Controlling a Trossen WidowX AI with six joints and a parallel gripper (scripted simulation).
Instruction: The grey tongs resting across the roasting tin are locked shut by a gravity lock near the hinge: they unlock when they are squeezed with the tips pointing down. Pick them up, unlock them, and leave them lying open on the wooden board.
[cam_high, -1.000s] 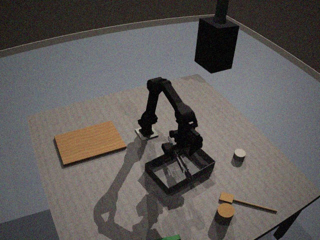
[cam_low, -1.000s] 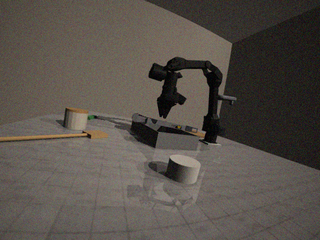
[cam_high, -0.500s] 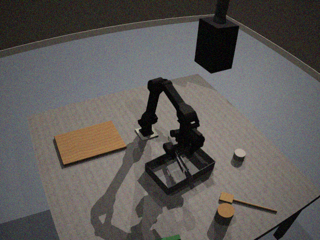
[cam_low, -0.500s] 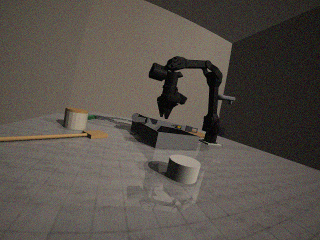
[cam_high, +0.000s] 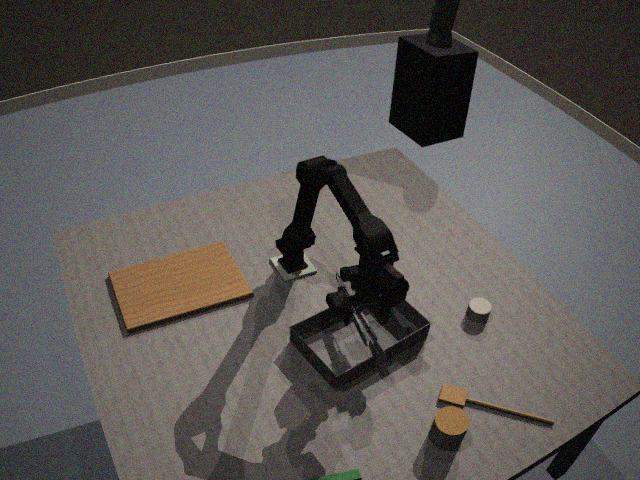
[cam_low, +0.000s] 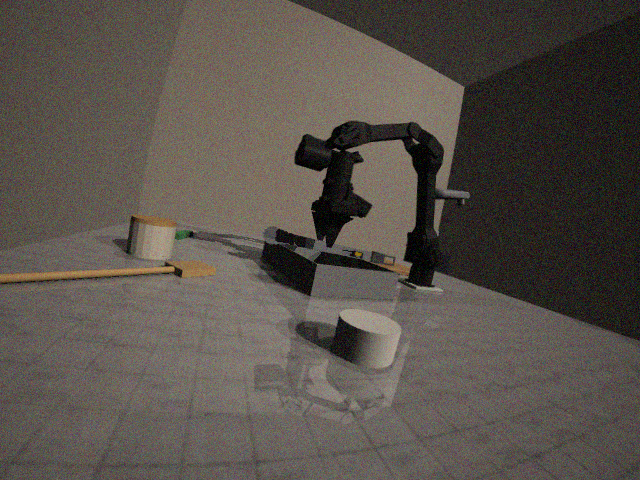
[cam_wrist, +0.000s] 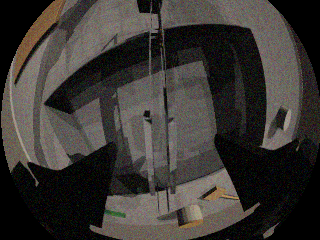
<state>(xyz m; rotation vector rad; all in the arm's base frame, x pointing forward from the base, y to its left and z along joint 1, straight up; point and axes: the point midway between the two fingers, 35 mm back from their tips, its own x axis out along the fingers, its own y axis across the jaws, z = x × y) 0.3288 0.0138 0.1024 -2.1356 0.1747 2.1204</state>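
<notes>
Right now the roasting tin is 50 mm below my gripper tip. The rest, counted from my gripper tip: wooden board 400 mm behind, 340 mm to the right, 70 mm below; white cylinder 80 mm ahead, 340 mm to the left, 60 mm below; cork-topped jar 350 mm ahead, 10 mm to the left, 40 mm below.
</notes>
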